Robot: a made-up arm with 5 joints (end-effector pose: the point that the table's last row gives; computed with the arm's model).
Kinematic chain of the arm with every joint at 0, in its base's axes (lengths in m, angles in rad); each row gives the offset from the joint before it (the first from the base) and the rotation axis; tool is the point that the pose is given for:
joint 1: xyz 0 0 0.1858 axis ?
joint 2: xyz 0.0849 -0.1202 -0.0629 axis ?
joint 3: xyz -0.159 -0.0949 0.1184 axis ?
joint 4: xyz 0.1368 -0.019 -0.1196 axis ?
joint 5: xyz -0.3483 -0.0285 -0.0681 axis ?
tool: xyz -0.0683 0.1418 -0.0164
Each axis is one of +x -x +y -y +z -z.
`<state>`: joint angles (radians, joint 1 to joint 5).
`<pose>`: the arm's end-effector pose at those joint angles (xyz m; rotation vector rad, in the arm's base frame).
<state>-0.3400 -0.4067 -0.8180 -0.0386 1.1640</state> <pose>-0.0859 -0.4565 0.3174 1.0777 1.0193 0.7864</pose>
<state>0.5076 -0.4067 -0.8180 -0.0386 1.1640</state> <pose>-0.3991 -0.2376 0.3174 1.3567 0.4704 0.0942</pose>
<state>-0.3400 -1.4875 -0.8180 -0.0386 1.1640</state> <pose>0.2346 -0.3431 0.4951 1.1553 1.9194 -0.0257</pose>
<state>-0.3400 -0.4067 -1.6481 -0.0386 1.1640</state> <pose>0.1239 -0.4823 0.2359 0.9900 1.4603 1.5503</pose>
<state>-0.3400 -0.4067 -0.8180 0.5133 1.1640</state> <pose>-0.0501 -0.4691 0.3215 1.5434 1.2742 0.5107</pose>
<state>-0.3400 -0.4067 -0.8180 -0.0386 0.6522</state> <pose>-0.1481 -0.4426 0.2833 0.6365 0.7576 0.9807</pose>
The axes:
joint 1: -z
joint 2: -y
joint 3: -z
joint 4: +x
joint 5: +x

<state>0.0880 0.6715 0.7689 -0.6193 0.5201</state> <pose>-0.1194 0.0316 -0.1313 0.1411 -0.6095 -0.8536</pose>
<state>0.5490 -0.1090 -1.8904 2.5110 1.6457</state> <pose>-0.2025 -0.4233 0.0517 -1.6475 -1.3336 0.7953</pose>
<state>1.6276 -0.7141 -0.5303 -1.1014 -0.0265</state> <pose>-0.3796 0.3147 0.2626 -0.3529 0.8470 -0.6864</pose>
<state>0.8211 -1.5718 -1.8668 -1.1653 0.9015</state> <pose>-0.3411 -0.3591 0.2384 1.3440 0.2482 0.8267</pose>
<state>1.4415 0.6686 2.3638 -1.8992 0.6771</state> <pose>0.0299 -0.1477 0.0585 -0.8422 -0.7728 2.5598</pose>
